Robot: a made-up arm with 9 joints. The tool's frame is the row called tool.
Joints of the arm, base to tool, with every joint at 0 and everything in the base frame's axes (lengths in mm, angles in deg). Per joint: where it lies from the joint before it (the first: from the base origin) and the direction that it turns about. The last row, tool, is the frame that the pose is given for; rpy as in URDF.
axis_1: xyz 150 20 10 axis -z
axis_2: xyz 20 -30 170 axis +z
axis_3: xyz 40 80 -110 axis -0.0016 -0.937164 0.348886
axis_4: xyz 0 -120 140 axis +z
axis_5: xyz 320 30 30 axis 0.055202 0.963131 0.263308
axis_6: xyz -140 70 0 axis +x
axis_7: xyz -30 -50 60 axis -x
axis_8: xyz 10 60 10 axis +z
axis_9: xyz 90 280 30 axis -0.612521 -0.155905 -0.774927
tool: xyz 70 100 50 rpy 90 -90 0
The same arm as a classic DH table. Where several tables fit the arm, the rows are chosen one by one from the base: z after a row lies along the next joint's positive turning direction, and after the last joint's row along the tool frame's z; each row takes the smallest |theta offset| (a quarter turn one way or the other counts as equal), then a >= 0, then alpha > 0; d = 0 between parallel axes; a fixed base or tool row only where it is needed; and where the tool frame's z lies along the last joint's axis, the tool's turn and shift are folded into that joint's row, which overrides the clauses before.
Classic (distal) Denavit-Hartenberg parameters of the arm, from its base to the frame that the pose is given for. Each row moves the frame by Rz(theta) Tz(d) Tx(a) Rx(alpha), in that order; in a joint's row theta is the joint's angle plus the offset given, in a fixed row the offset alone. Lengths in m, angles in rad.
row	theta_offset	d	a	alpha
base (fixed)	0.1326	0	0.1513	3.1416
axis_1	1.1153	0	0.0361	3.1416
axis_2	0.9811	0.0998	0.0399	1.2144
axis_3	0	0.0426	0.0002	-1.2144
axis_4	-0.0555	0.1122	0.3178	-1.3043
axis_5	-1.5557	0.1177	-0.0185	-1.5156
axis_6	0.4279	0	0.0781	3.1416
axis_7	-0.8761	0.1637	-0.06	-1.5708
axis_8	0.2492	-0.1516	-0.2491	2.4574
axis_9	-1.3761	-0.3309	0.0239	-1.4143
tool (fixed)	2.2397	-0.087	0	0

